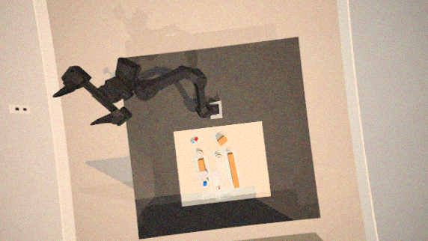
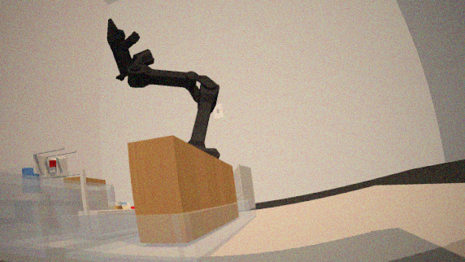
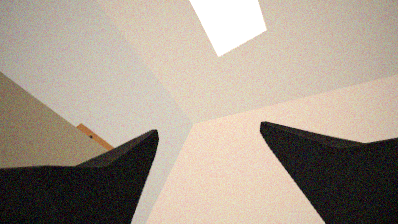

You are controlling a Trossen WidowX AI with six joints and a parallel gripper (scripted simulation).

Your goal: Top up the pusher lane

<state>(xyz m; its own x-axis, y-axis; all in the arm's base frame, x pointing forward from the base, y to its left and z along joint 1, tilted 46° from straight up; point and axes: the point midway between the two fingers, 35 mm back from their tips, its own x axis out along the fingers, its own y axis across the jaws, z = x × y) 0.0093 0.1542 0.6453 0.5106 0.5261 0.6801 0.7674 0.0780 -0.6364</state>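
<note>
Right now my gripper tip is 620 mm above the grey cylinder, 420 mm short of it and 240 mm to the right of it.
</note>
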